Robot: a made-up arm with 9 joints. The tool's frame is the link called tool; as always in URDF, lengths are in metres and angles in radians. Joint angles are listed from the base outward. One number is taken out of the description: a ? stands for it. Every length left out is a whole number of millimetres.
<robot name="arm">
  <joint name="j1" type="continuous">
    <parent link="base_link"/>
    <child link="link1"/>
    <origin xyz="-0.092 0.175 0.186" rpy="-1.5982 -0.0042 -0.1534"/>
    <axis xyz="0 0 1"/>
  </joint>
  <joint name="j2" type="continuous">
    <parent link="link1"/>
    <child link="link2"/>
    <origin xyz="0.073 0.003 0" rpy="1.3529 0.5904 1.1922"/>
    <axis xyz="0 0 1"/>
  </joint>
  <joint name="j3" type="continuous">
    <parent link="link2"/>
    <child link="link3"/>
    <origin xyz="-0.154 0.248 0" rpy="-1.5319 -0.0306 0.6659"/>
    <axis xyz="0 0 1"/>
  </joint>
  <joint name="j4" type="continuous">
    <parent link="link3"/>
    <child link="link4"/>
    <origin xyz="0.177 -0.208 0" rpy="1.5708 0 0.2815"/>
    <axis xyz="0 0 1"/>
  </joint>
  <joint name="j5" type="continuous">
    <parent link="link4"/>
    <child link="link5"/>
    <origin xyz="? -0.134 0" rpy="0.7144 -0.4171 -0.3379"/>
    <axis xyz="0 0 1"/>
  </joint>
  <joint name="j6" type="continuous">
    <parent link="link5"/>
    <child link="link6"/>
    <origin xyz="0.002 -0.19 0" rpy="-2.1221 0.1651 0.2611"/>
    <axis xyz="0 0 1"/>
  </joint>
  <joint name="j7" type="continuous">
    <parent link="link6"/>
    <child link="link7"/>
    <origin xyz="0.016 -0.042 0" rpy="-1.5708 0 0.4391"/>
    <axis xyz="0 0 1"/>
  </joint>
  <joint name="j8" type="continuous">
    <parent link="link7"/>
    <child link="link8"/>
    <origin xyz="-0.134 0.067 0" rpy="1.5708 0 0"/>
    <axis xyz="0 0 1"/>
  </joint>
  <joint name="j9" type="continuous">
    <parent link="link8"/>
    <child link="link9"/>
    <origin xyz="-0.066 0.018 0"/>
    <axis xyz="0 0 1"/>
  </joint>
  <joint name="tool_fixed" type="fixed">
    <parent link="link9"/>
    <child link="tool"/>
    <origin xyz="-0.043 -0.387 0" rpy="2.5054 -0.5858 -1.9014"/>
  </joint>
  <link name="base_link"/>
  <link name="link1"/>
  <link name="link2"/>
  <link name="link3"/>
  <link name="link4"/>
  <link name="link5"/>
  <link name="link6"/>
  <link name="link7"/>
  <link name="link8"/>
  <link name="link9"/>
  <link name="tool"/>
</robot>
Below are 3 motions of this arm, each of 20 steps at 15 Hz.
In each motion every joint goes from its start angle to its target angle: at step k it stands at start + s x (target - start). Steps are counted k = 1, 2, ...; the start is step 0. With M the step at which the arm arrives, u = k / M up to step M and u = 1 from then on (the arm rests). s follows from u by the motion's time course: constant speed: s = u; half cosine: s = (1 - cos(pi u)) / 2; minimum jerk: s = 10 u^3 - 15 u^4 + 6 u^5.
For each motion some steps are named. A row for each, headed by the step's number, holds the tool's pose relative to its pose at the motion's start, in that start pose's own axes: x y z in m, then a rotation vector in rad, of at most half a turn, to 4 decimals.
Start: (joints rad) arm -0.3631 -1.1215 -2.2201 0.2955 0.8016 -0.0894 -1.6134 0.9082 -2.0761
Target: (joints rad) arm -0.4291 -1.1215 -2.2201 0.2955 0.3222 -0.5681 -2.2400 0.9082 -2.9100
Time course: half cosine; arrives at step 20
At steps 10, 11, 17, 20:
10: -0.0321 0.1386 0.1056 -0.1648 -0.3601 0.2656
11: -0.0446 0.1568 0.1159 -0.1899 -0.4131 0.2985
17: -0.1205 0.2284 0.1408 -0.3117 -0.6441 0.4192
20: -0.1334 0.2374 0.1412 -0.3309 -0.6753 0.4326

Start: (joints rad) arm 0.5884 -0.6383 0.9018 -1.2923 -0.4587 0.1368 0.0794 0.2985 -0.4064
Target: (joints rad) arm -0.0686 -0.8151 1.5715 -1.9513 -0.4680 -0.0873 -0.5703 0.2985 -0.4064
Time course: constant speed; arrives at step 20
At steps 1, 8, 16, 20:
1: 0.0022 -0.0051 0.0075 0.0055 -0.0039 -0.0038
8: 0.0242 -0.0398 0.0523 0.0615 -0.0304 0.0057
16: 0.0507 -0.0789 0.0901 0.1685 -0.0703 0.0877
20: 0.0580 -0.0976 0.1065 0.2389 -0.0993 0.1532

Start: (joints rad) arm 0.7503 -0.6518 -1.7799 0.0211 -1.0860 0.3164 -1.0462 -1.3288 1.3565
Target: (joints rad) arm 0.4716 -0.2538 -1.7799 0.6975 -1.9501 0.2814 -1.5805 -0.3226 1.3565
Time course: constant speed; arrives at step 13
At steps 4, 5, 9, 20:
4: -0.0681 -0.1113 -0.0435 0.3155 -0.1111 -0.2848
5: -0.0825 -0.1300 -0.0628 0.4030 -0.1340 -0.3428
9: -0.1168 -0.1656 -0.1598 0.7759 -0.1991 -0.5214
20: -0.1064 -0.1411 -0.2626 1.1680 -0.2128 -0.6162

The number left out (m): -0.022
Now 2 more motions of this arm.
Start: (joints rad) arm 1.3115 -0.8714 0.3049 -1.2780 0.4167 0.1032 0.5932 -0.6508 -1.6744
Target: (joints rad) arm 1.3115 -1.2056 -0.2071 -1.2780 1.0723 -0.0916 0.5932 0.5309 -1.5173
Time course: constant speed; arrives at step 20
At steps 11, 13, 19, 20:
11: -0.0411 -0.0788 -0.1190 0.1229 0.4073 -0.2917
13: -0.0562 -0.0894 -0.1340 0.1397 0.4691 -0.3448
19: -0.1093 -0.1141 -0.1675 0.1873 0.6307 -0.5023
20: -0.1189 -0.1172 -0.1717 0.1955 0.6543 -0.5280

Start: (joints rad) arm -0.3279 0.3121 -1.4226 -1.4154 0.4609 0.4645 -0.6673 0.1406 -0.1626
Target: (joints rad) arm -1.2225 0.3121 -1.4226 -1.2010 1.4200 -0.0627 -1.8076 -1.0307 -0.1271
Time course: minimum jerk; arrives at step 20
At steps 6, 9, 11, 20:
6: -0.0621 0.0910 0.1036 0.1071 -0.2555 0.4536
9: -0.2142 0.1277 0.2274 0.3396 -0.6274 1.0760
11: -0.2951 0.0791 0.2803 0.6087 -0.8680 1.4835
20: -0.1966 0.0173 0.2891 1.5333 -1.0459 1.9871

